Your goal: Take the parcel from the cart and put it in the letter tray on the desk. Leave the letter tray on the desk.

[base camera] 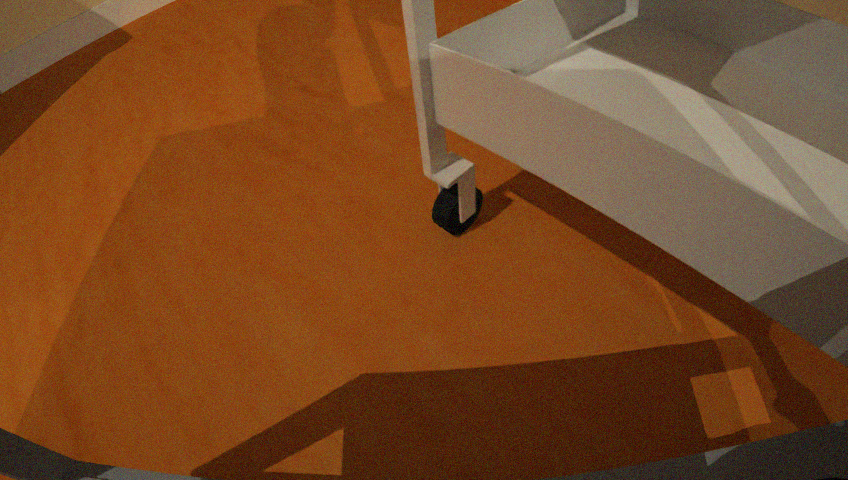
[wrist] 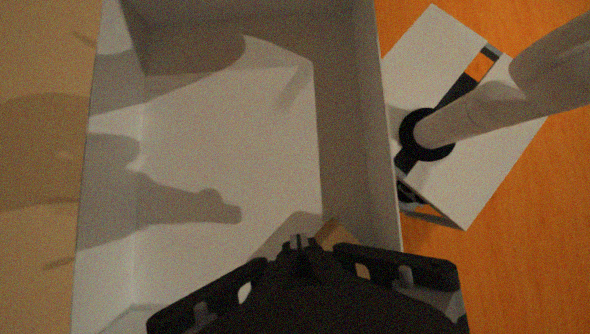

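Where they show: gripper, fingertip midpoint: [wrist: 300,245]; arm's base, origin of the base link: [wrist: 429,133].
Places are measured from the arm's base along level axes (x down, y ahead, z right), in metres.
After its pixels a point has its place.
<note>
The cart [base camera: 595,142] {y 0.314, x 0.218, z 0.095 m} [wrist: 370,165] {y 0.283, x -0.279, z 0.128 m} is light grey with tray-like walls. In the base camera its lower shelf, a post and a caster show at the right. In the wrist view its walled top spreads below my gripper. A tan cardboard parcel [wrist: 334,236] {y 0.380, x -0.316, z 0.117 m} is inside the cart near the right wall, mostly hidden behind my gripper. My gripper [wrist: 300,245] {y 0.403, x -0.350, z 0.145 m} is shut and empty, with its fingertips above the cart's tray, just left of the parcel's visible corner. The height between them is hard to tell. The desk and the letter tray do not show in these views.
My white mobile base [wrist: 500,165] {y -0.070, x 0.014, z -0.220 m} and the arm's pale links [wrist: 545,75] {y 0.039, x -0.291, z 0.028 m} show right of the cart, beyond its wall. The orange floor [base camera: 267,267] {y 0.382, x 0.397, z -0.178 m} carries dark shadows. A black caster wheel [base camera: 449,211] {y 0.399, x 0.356, z 0.007 m} stands under the cart's near post. A tan wall or surface [wrist: 40,150] {y 0.646, x -0.196, z 0.610 m} lies left of the cart.
</note>
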